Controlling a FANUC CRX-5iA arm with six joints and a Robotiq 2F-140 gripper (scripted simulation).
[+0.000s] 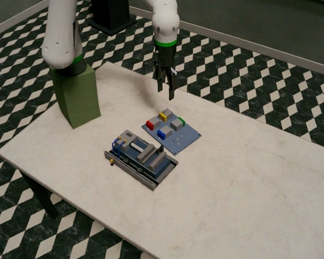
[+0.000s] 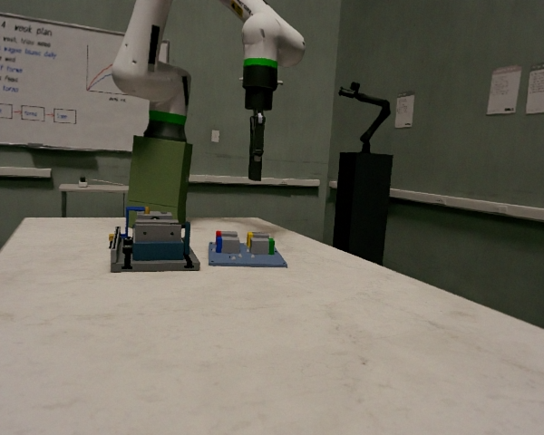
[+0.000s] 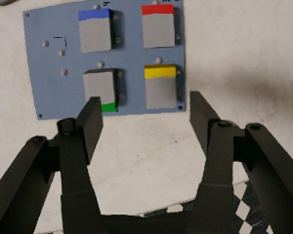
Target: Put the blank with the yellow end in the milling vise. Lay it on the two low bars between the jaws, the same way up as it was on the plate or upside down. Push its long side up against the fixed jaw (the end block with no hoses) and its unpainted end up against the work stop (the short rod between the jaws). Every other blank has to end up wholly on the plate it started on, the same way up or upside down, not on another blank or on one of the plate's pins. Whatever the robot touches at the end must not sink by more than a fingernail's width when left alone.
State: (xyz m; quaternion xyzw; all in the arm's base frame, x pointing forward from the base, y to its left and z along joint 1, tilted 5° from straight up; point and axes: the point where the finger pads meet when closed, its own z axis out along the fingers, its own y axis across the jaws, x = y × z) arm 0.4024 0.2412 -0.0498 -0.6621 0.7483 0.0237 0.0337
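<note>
Now: the yellow-ended grey blank 20 cm below my hand, 2 cm to the left of it and 2 cm behind it. From my hand the other things lie so: green-ended blank: 20 cm below, 7 cm ahead, 2 cm to the left; blue-ended blank: 20 cm below, 8 cm to the right, 6 cm ahead; red-ended blank: 20 cm below, 6 cm to the right, 3 cm behind.
</note>
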